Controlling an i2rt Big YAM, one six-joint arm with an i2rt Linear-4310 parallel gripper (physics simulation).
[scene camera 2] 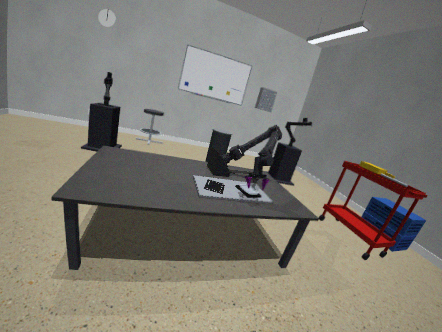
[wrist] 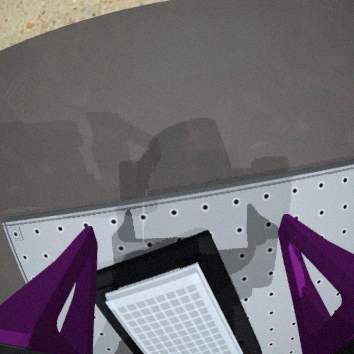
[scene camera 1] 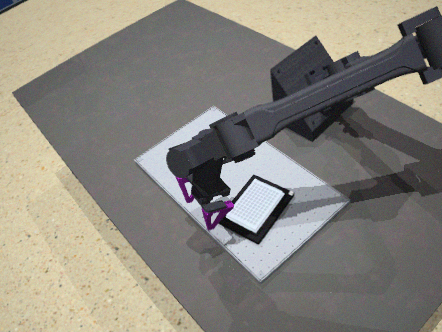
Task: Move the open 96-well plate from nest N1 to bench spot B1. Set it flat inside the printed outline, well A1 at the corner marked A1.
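Frame: origin at the arm's base, x left, y back, z up, level; centimetres.
Seen in the pictures: gripper, fingertip midpoint: (scene camera 2: 255, 189) (wrist: 189, 230) (scene camera 1: 199, 215); arm's base at its link origin: (scene camera 2: 222, 161).
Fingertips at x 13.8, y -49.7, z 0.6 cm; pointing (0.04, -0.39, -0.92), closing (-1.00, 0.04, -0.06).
Offsets run from my fingertips to a thing's top centre. "pt": to the spot under its first point. Level surfaces: height alone.
The white 96-well plate {dx +1.5, dy +13.6, dz -6.0 cm} (scene camera 1: 257, 205) (wrist: 175, 315) lies in a black nest {dx +1.5, dy +13.6, dz -6.8 cm} (scene camera 1: 272, 223) (scene camera 2: 243, 191) (wrist: 219, 280) on the light perforated board {dx -10.2, dy +14.9, dz -8.5 cm} (scene camera 1: 295, 230) (scene camera 2: 230, 192) (wrist: 310, 200). Its near end is cut off in the wrist view. My gripper (scene camera 1: 200, 215) (scene camera 2: 257, 187) (wrist: 189, 230) is open and empty. Its purple fingertips are wide apart, above and beyond the plate's far end in the wrist view. A dark patterned rectangle {pt dx -22.8, dy +13.2, dz -8.4 cm} (scene camera 2: 215, 186) shows on the board's left part in scene camera 2; the arm hides that part in scene camera 1. No B1 or A1 label is legible.
The board lies on a dark grey table {dz -9.9 cm} (scene camera 1: 100, 100) (scene camera 2: 140, 175) (wrist: 250, 100). A black upright block (scene camera 1: 300, 80) (scene camera 2: 218, 152) stands behind the board by the arm. A red cart (scene camera 2: 357, 227) stands right of the table. The arm extends over the board.
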